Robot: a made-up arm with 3 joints.
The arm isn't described. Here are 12 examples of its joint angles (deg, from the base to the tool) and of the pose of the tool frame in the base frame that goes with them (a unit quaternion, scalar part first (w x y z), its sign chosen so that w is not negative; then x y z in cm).
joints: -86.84 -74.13 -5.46
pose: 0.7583 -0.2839 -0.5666 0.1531 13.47 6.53 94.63
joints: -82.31 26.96 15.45
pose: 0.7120 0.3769 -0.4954 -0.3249 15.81 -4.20 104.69
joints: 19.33 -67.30 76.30
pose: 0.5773 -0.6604 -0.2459 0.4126 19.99 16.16 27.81
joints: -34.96 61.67 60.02
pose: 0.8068 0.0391 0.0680 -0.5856 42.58 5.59 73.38
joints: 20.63 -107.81 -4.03
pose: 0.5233 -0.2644 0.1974 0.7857 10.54 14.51 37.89
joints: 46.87 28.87 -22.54
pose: 0.9405 0.0686 0.2864 -0.1697 17.39 13.38 29.13
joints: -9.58 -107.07 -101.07
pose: 0.5454 0.1869 0.5867 0.5686 29.56 20.85 61.28
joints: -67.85 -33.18 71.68
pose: 0.6786 -0.4228 -0.4566 -0.3902 32.66 6.94 92.27
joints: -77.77 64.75 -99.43
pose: 0.0631 -0.7357 0.6450 -0.1969 13.48 -9.28 85.59
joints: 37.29 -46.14 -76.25
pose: 0.6746 0.3878 0.5555 0.2933 19.23 17.49 36.10
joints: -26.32 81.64 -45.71
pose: 0.5073 0.6787 -0.3786 -0.3724 29.29 1.48 71.89
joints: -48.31 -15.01 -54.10
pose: 0.8031 0.4152 -0.3240 0.2786 25.57 7.10 88.64
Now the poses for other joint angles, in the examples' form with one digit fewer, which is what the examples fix.
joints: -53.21 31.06 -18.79
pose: 0.758 0.478 -0.415 -0.158 27.1 2.8 91.9
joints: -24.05 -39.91 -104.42
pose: 0.635 0.597 0.119 0.475 34.3 9.4 74.9
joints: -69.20 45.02 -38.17
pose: 0.505 0.667 -0.541 -0.089 16.9 -5.7 95.6
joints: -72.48 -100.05 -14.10
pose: 0.744 -0.417 -0.371 0.368 18.5 9.0 85.3
